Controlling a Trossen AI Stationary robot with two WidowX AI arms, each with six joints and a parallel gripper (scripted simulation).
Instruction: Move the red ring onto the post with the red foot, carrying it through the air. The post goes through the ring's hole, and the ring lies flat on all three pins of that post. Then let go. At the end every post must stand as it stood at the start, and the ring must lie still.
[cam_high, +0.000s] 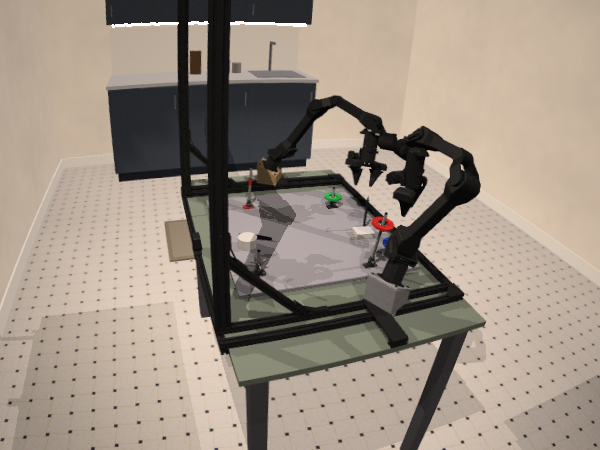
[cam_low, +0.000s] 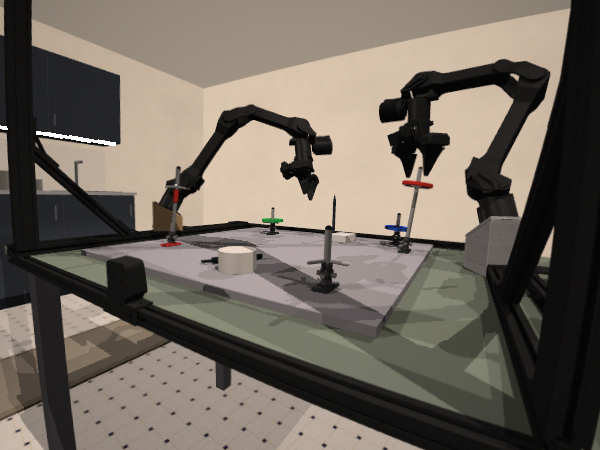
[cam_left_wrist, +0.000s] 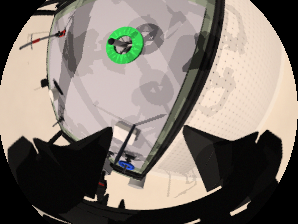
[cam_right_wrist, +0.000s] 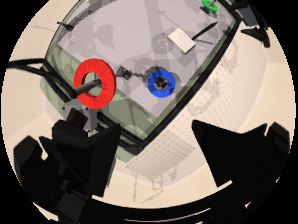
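My left gripper is now 160 mm past the red ring, 360 mm to the left of it and 10 mm below it. From my left hand the other things lie so: small white block 80 mm behind, 160 mm to the right, 150 mm below; then green ring 80 mm behind, 80 mm to the left, 110 mm below; then blue ring 70 mm behind, 310 mm to the right, 110 mm below.
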